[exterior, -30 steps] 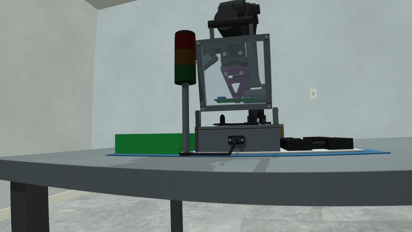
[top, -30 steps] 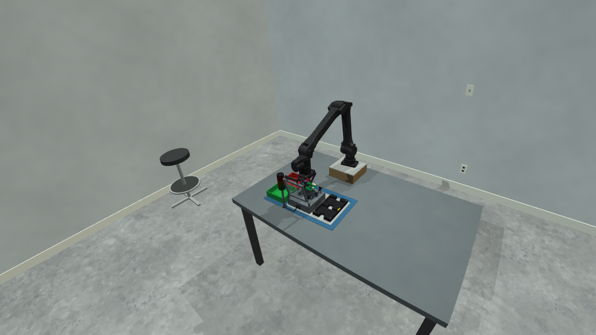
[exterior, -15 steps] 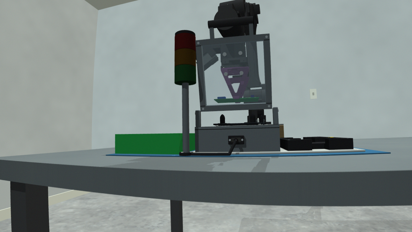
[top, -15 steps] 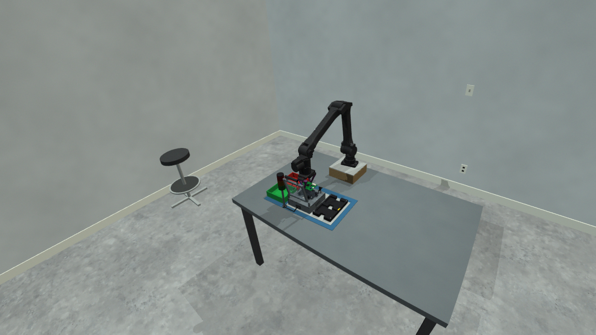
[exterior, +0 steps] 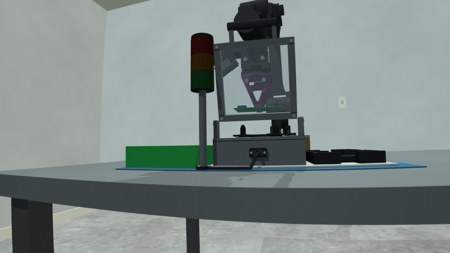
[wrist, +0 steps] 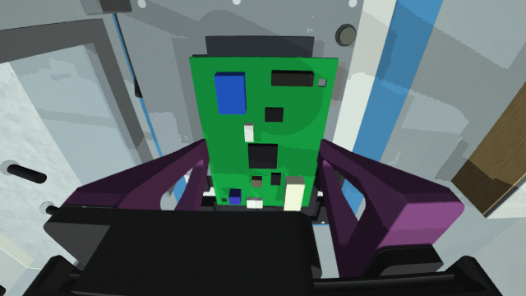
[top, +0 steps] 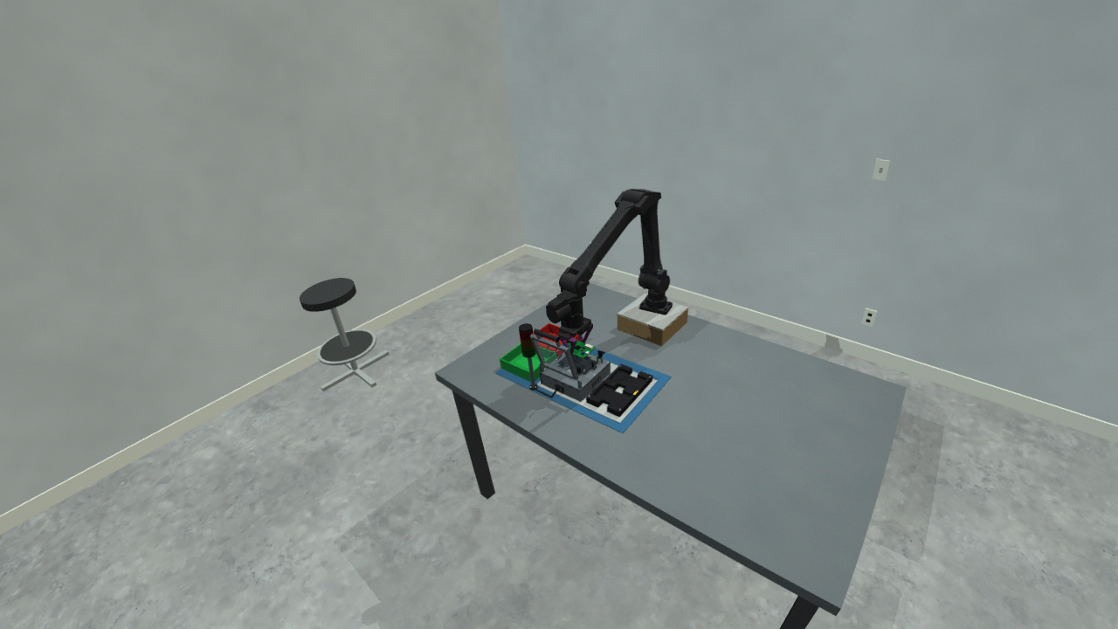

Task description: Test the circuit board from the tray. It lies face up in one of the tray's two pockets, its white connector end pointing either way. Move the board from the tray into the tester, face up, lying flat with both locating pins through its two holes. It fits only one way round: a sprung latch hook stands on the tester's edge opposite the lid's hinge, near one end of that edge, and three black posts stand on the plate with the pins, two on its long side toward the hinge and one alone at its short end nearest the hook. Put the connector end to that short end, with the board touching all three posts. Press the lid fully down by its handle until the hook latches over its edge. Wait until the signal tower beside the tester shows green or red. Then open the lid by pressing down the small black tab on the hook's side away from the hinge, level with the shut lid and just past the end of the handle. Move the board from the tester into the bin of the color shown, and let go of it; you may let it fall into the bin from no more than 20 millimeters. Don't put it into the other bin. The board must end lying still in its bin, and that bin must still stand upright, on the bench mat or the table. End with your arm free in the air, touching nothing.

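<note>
Right now my hand is 60 mm above the black tester plate, 10 mm to the right of it and 10 mm short of it. The rest, counted from my hand: green circuit board right at my hand; then black latch hook 70 mm to the left, 50 mm below, 50 mm behind; then clear lid 130 mm ahead, 50 mm above, 10 mm to the right.
</note>
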